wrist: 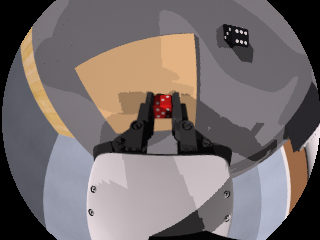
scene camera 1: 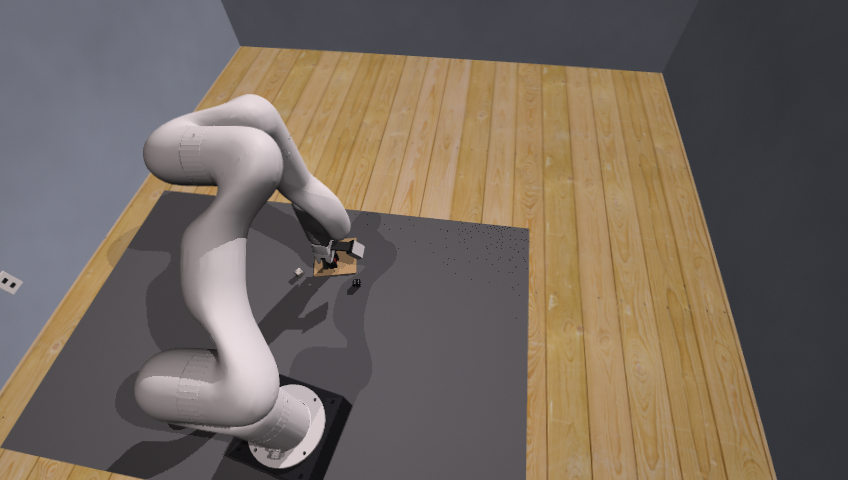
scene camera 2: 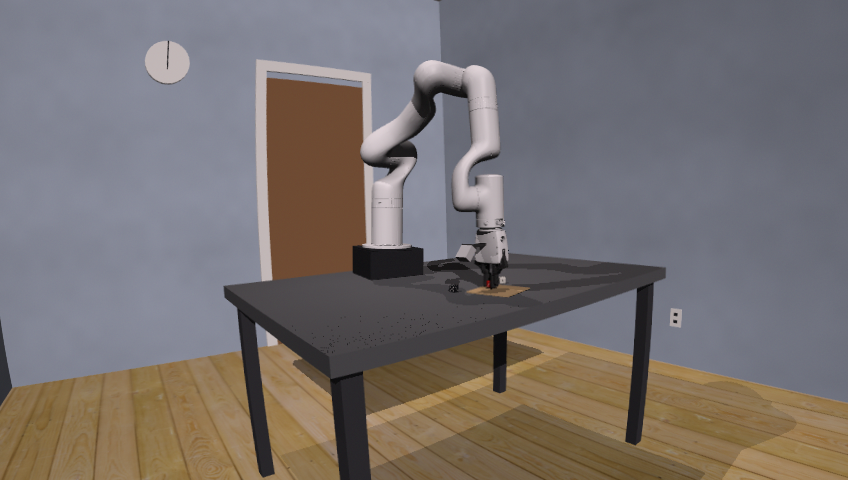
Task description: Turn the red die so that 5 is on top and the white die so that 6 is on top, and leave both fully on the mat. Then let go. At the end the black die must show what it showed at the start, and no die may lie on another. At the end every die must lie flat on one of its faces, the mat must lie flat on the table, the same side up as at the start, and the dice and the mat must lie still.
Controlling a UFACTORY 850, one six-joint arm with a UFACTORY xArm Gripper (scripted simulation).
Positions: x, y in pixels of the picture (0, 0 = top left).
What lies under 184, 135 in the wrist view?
My gripper.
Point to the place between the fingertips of my gripper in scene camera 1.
333, 263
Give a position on a tan mat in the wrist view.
117, 80
